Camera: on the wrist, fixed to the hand. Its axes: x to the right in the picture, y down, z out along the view.
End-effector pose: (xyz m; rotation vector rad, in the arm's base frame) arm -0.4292 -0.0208 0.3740 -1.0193 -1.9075 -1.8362
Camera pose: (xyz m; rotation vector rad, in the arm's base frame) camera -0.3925 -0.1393 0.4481 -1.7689 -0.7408 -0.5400
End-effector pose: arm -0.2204 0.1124 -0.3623 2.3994 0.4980 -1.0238
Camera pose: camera -0.1182 0.1030 -0.2606 1.9366 -1.4431 -0.4953
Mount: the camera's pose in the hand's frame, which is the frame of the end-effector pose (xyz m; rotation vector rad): -0.0101 0.0878 -0.1143 0.2862 -0.1829 1.5540
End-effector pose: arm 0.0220 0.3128 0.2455 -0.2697 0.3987 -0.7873
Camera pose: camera 0.0202 0.3697 0.1127 0.2605 0.2116 0.7074
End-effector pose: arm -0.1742 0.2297 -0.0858 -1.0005 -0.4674 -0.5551
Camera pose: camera -0.1137 0.1688 -0.2020 -0.8551 0.1579 0.9739
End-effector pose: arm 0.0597 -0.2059 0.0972 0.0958 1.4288 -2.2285
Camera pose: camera 0.0841 -0.1320 -0.0246 0.7651 0.4689 -1.0187
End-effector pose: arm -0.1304 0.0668 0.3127 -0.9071 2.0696 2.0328
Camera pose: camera -0.1261 -0.0432 0.4062 -0.8531 -1.9965 -1.1482
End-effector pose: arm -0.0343 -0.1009 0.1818 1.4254 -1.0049 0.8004
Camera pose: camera -0.1098 0.0160 0.2205 0.6956 -2.2162 1.9631
